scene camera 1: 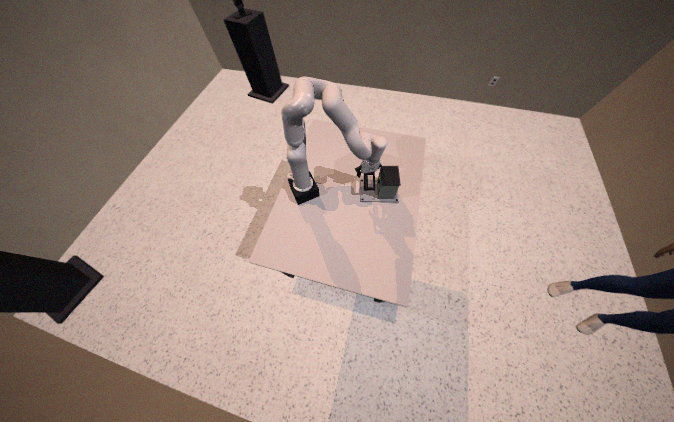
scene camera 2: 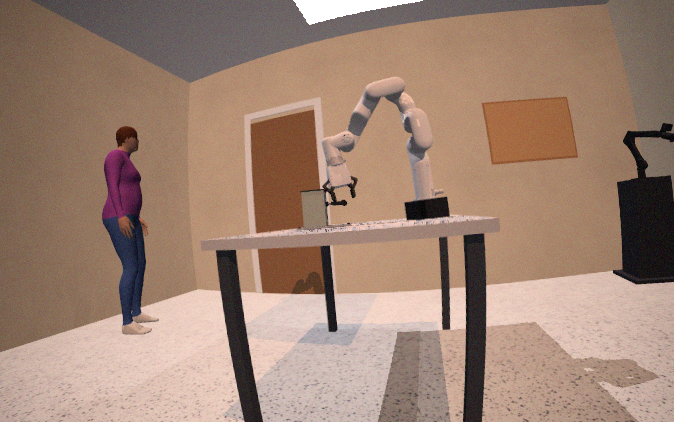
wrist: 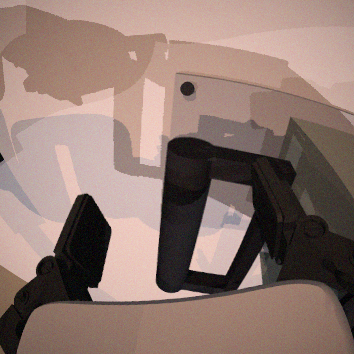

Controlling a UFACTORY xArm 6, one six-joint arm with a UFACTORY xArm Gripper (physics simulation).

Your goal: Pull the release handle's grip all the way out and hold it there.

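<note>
The release handle's grip [scene camera 2: 340, 203] [wrist: 182, 220] is a thick black bar on two black arms. They stick out from a grey-green box [scene camera 1: 389, 182] [scene camera 2: 314, 209] [wrist: 327, 165], and there is a gap between the bar and the box. My gripper [scene camera 1: 369, 171] [scene camera 2: 343, 196] is open and points down over the handle. In the wrist view one finger is on the outer side of the grip, well apart from it. The other finger is on the box side and hides part of the handle's arms. How low the fingertips reach beside the bar is hard to tell.
The box stands on a pale base plate [scene camera 1: 380, 199] [wrist: 225, 97] with dark bolts, on the table [scene camera 1: 325, 240] [scene camera 2: 400, 236]. The arm's black base [scene camera 1: 305, 192] [scene camera 2: 427, 208] stands on the same table. A person [scene camera 2: 122, 195] stands on the floor away from the table.
</note>
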